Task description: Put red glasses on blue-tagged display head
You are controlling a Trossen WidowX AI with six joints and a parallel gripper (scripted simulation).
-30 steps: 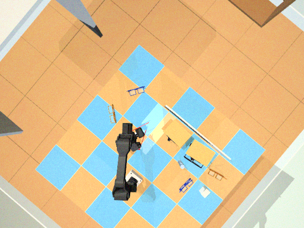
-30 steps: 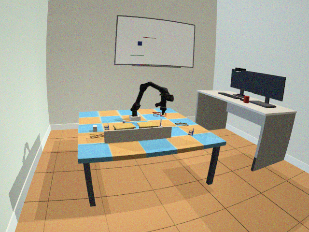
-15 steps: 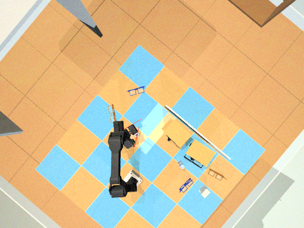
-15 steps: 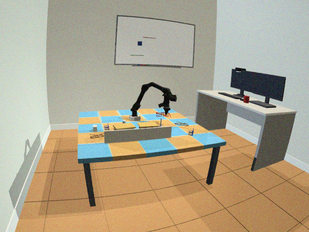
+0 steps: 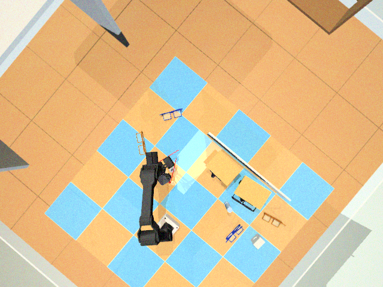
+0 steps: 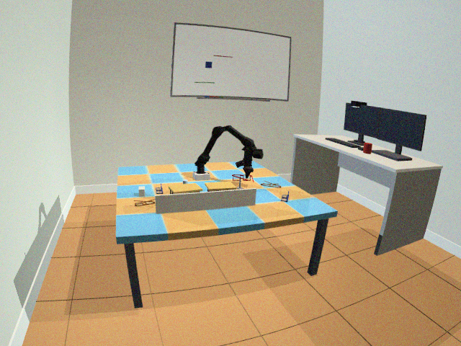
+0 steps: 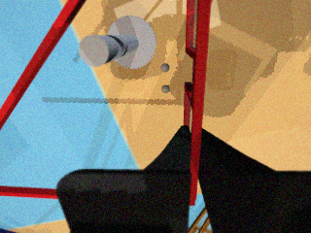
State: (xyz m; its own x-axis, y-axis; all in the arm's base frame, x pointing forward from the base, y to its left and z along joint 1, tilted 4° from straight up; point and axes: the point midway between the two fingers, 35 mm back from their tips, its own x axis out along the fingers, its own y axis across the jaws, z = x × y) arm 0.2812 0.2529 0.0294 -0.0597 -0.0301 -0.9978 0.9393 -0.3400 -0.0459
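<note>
Now: gripper tip 40 mm short of the red glasses, 30 mm to the left of it and 10 mm below it. From my gripper tip the other things lie so: white cube (740 mm to the right, 40 mm below, 10 mm behind); blue glasses (620 mm to the right, 60 mm behind, 50 mm below); long white panel (400 mm to the right, 320 mm ahead, 10 mm below).
</note>
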